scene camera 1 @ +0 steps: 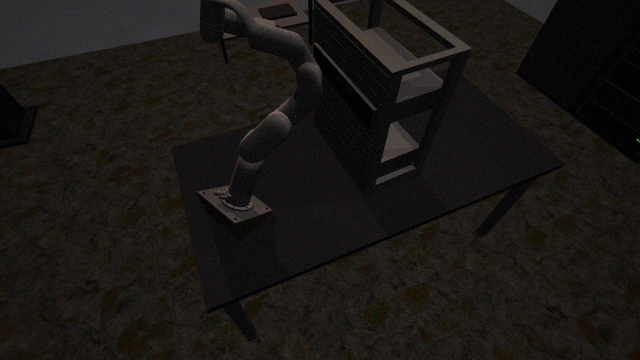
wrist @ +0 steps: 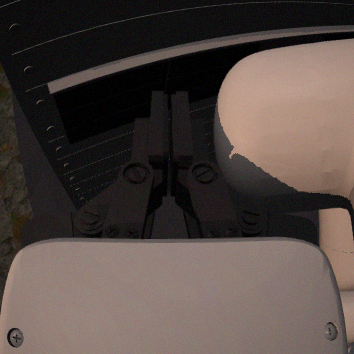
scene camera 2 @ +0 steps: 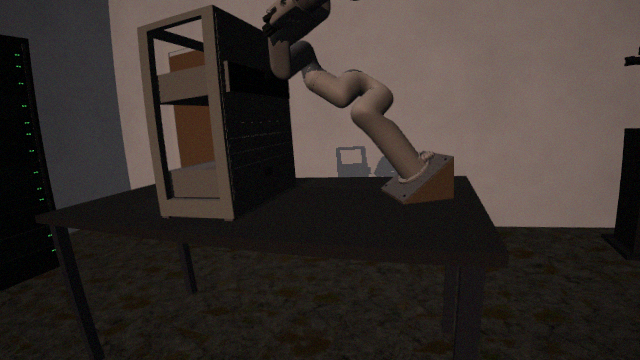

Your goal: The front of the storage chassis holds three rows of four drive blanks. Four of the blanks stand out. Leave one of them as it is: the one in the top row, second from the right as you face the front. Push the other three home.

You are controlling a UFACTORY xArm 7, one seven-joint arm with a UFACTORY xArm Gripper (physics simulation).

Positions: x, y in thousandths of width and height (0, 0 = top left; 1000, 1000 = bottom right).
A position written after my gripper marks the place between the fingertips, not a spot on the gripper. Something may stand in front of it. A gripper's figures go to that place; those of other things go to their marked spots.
Labels:
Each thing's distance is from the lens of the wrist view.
my gripper (wrist: 476, 321): 14 cm
storage rack (wrist: 227, 227): 26 cm

